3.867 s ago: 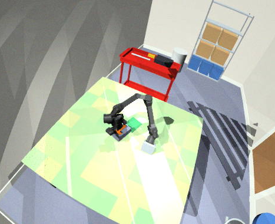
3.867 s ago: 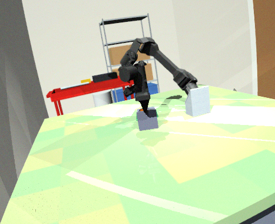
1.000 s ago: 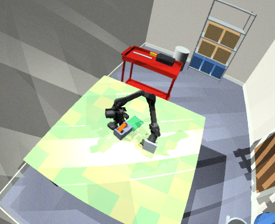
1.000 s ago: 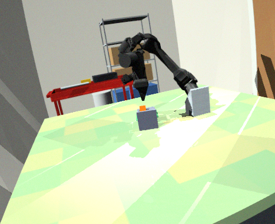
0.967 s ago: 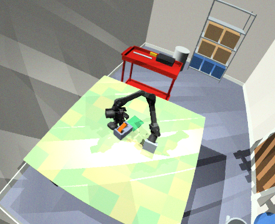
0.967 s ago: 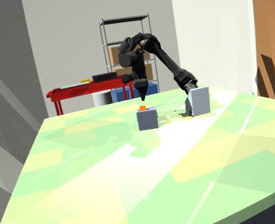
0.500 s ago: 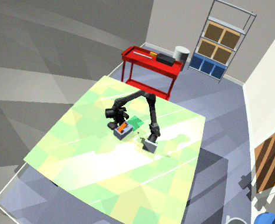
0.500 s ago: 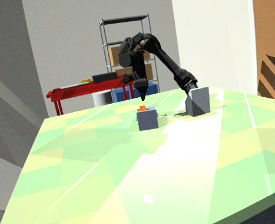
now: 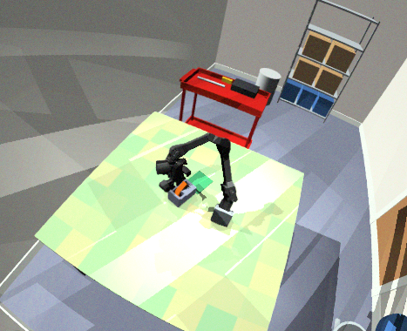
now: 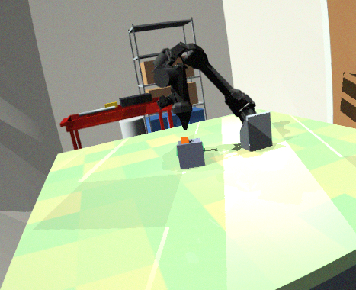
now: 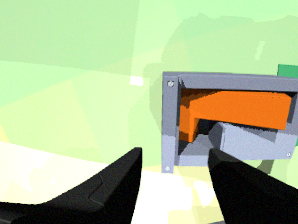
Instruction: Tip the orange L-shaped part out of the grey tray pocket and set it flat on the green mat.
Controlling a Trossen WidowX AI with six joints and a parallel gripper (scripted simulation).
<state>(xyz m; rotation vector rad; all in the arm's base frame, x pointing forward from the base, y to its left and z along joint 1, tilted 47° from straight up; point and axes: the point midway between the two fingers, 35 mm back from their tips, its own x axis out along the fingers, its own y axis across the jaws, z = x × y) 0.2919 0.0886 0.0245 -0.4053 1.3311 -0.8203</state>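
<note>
Now: the orange l-shaped part 10 cm below my gripper tip, 4 cm to the right of it and 2 cm behind it. Round my gripper tip: green mat 21 cm to the right, 16 cm below, 7 cm behind.
</note>
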